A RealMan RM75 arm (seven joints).
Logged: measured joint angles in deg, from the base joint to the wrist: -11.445 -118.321 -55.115 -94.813 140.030 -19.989 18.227; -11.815 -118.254 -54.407 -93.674 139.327 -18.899 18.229; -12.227 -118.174 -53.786 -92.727 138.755 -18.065 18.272; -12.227 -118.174 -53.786 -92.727 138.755 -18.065 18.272; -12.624 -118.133 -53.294 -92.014 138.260 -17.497 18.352; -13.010 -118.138 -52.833 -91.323 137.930 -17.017 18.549; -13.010 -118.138 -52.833 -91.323 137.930 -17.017 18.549; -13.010 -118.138 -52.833 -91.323 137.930 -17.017 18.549; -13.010 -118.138 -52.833 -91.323 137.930 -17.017 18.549; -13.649 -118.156 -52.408 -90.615 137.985 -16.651 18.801; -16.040 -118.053 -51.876 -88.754 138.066 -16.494 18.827; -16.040 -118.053 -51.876 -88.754 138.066 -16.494 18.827; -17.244 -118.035 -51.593 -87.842 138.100 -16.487 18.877; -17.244 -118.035 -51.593 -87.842 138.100 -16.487 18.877; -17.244 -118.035 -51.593 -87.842 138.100 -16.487 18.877; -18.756 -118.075 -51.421 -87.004 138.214 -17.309 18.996; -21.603 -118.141 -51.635 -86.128 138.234 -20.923 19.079; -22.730 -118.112 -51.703 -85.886 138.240 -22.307 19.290; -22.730 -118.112 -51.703 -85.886 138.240 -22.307 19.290; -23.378 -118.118 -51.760 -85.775 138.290 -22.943 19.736; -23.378 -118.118 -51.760 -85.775 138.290 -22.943 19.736; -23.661 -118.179 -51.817 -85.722 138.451 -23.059 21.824; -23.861 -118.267 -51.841 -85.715 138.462 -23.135 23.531
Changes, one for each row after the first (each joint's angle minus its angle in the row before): -0.370 0.067 0.708 1.139 -0.703 1.090 0.002; -0.412 0.080 0.621 0.947 -0.572 0.834 0.043; 0.000 0.000 0.000 0.000 0.000 0.000 0.000; -0.397 0.041 0.492 0.713 -0.495 0.568 0.080; -0.386 -0.005 0.461 0.691 -0.330 0.480 0.197; 0.000 0.000 0.000 0.000 0.000 0.000 0.000; 0.000 0.000 0.000 0.000 0.000 0.000 0.000; 0.000 0.000 0.000 0.000 0.000 0.000 0.000; -0.639 -0.018 0.425 0.708 0.055 0.366 0.252; -2.391 0.103 0.532 1.861 0.081 0.157 0.026; 0.000 0.000 0.000 0.000 0.000 0.000 0.000; -1.204 0.018 0.283 0.912 0.034 0.007 0.050; 0.000 0.000 0.000 0.000 0.000 0.000 0.000; 0.000 0.000 0.000 0.000 0.000 0.000 0.000; -1.512 -0.040 0.172 0.838 0.114 -0.822 0.119; -2.847 -0.066 -0.214 0.876 0.020 -3.614 0.083; -1.127 0.029 -0.068 0.242 0.006 -1.384 0.211; 0.000 0.000 0.000 0.000 0.000 0.000 0.000; -0.648 -0.006 -0.057 0.111 0.050 -0.636 0.446; 0.000 0.000 0.000 0.000 0.000 0.000 0.000; -0.283 -0.061 -0.057 0.053 0.161 -0.116 2.088; -0.200 -0.088 -0.024 0.007 0.011 -0.076 1.707
